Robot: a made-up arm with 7 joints. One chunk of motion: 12 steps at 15 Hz.
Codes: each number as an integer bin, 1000 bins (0 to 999) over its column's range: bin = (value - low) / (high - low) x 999, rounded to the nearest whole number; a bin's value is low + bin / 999 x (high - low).
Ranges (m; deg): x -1.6..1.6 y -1.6..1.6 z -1.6..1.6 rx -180..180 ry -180..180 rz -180..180
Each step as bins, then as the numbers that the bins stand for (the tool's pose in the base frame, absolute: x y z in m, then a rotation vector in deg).
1 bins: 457 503 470 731 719 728
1 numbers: -0.1361 0.0112 -0.0945 83.42 79.10 82.34
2 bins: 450 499 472 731 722 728
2 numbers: -0.1586 -0.0016 -0.0881 83.42 80.18 82.34
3 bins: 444 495 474 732 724 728
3 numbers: -0.1778 -0.0144 -0.0817 83.78 80.90 82.34
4 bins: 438 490 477 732 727 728
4 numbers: -0.1970 -0.0304 -0.0721 83.78 81.98 82.34
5 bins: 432 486 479 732 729 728
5 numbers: -0.2162 -0.0432 -0.0657 83.78 82.70 82.34
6 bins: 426 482 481 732 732 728
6 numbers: -0.2354 -0.0561 -0.0593 83.78 83.78 82.34
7 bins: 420 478 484 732 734 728
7 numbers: -0.2547 -0.0689 -0.0496 83.78 84.50 82.34
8 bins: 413 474 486 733 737 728
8 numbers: -0.2771 -0.0817 -0.0432 84.14 85.59 82.34
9 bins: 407 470 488 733 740 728
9 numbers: -0.2963 -0.0945 -0.0368 84.14 86.67 82.34
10 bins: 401 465 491 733 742 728
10 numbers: -0.3155 -0.1105 -0.0272 84.14 87.39 82.34
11 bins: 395 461 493 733 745 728
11 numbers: -0.3347 -0.1233 -0.0208 84.14 88.47 82.34
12 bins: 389 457 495 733 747 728
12 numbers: -0.3540 -0.1361 -0.0144 84.14 89.19 82.34
